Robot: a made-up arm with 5 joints.
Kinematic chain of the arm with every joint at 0, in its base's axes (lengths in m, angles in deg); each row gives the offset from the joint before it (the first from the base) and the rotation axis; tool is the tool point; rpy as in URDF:
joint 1: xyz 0 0 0.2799 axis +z
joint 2: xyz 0 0 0 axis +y
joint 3: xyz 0.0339 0 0.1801 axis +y
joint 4: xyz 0.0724 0 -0.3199 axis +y
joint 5: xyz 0.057 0 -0.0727 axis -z
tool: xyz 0 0 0 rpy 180 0 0
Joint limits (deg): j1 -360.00..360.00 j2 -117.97..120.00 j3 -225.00..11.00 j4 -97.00..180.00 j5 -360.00..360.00
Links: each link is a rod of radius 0.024 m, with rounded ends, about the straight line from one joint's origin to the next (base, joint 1, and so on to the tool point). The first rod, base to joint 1, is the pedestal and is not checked.
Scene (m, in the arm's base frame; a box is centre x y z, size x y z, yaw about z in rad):
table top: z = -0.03
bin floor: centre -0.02 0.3 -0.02 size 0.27 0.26 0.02 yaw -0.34
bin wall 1: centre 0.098 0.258 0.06 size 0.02 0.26 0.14 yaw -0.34
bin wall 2: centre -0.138 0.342 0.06 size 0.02 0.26 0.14 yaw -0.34
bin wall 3: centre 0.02 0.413 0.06 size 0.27 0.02 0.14 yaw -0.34
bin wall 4: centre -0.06 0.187 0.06 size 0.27 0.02 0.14 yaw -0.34
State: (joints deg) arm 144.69 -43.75 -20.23 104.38 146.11
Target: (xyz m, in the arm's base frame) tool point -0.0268 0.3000 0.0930
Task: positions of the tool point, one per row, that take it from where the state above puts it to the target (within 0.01 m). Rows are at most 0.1 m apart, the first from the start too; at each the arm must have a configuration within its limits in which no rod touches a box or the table.
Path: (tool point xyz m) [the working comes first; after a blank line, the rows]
Joints at the target: 95.10 21.24 -48.72 70.22 146.11
Straight joint move there: clear.

1: -0.1688 0.1701 0.2445
2: -0.1498 0.2150 0.2162
3: -0.1185 0.2548 0.1811
4: -0.0763 0.2845 0.1397
5: -0.0268 0.3000 0.0930

